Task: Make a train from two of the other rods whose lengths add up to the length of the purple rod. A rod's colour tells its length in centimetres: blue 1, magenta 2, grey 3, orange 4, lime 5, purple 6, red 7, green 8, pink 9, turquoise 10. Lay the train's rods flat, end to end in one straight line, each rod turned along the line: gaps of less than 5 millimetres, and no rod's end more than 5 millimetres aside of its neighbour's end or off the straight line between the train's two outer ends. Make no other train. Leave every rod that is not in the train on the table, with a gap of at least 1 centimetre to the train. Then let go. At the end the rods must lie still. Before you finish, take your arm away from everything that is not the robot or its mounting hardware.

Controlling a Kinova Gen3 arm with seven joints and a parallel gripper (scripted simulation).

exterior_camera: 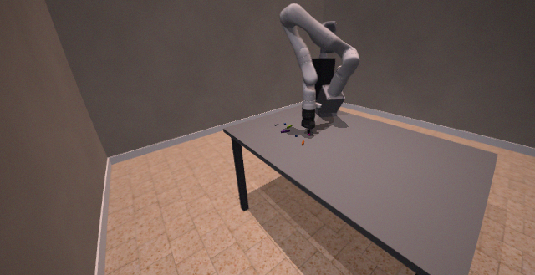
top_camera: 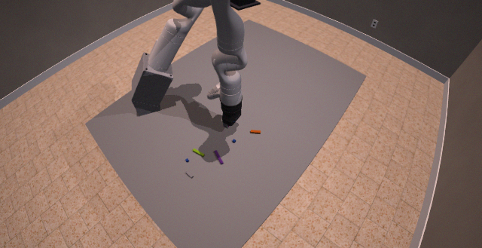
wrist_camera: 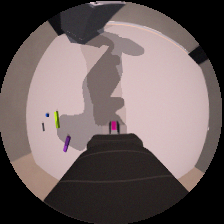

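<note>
Right now my hand is 1 cm above the magenta rod. Round my hand: orange rod (10 cm ahead, 7 cm to the left, 1 cm below); purple rod (11 cm ahead, 11 cm to the right, 1 cm below); lime rod (5 cm ahead, 17 cm to the right, 1 cm below).
</note>
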